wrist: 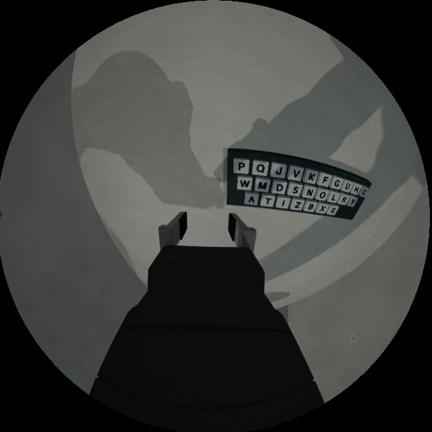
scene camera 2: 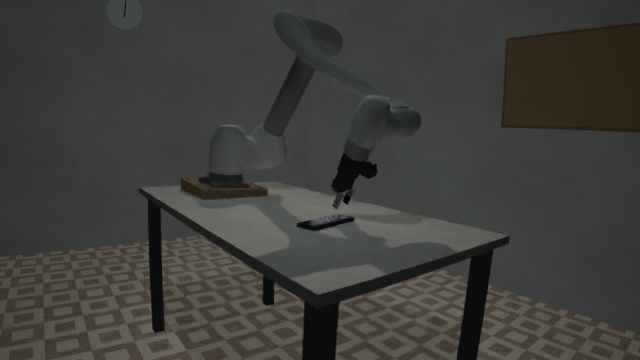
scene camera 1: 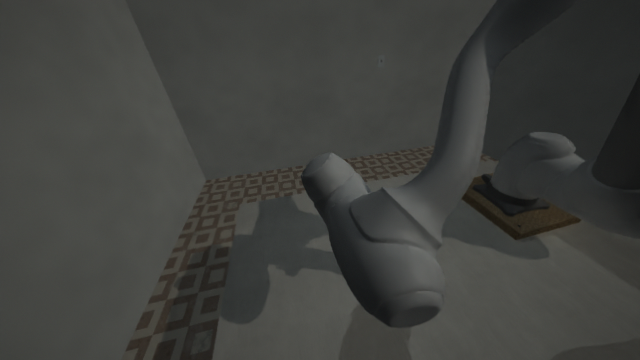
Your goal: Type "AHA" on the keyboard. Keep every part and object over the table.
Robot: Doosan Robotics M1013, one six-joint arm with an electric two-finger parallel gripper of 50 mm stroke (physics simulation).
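Where they show: gripper, fingertip midpoint: point(scene camera 2: 340, 205); arm's base, link origin: point(scene camera 2: 225, 184) point(scene camera 1: 507, 197).
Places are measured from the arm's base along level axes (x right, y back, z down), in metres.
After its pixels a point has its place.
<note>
The keyboard point(scene camera 2: 326, 221) @(z 0.026, x -0.076, y -0.716 m) point(wrist: 295, 189) is a dark, flat block with white letter keys in three rows, lying on the table. In the wrist view it is right of and above the fingers. The A key point(wrist: 251, 199) is at the left end of the lowest row, nearest the fingers. The H key point(wrist: 356, 189) is near the right end of the top row. My gripper point(scene camera 2: 342, 201) @(z 0.001, x -0.211, y -0.606 m) point(wrist: 207, 220) is open and empty, pointing down at a tilt, above the table and apart from the keyboard. Scene camera 1 shows neither keyboard nor fingers; the arm blocks part of that view.
The pale table point(scene camera 1: 290, 310) @(z 0.044, x -0.251, y -0.907 m) point(scene camera 2: 215, 215) @(z 0.044, x 0.191, y -0.441 m) point(wrist: 250, 65) carries the wooden base board point(scene camera 1: 550, 226) @(z 0.014, x -0.153, y 0.018 m) point(scene camera 2: 257, 192) @(z 0.024, x -0.110, y -0.123 m) under the arm's foot. The arm's shadows fall across the table top and part of the area around the keyboard. A brown board point(scene camera 2: 570, 80) hangs on the wall.
</note>
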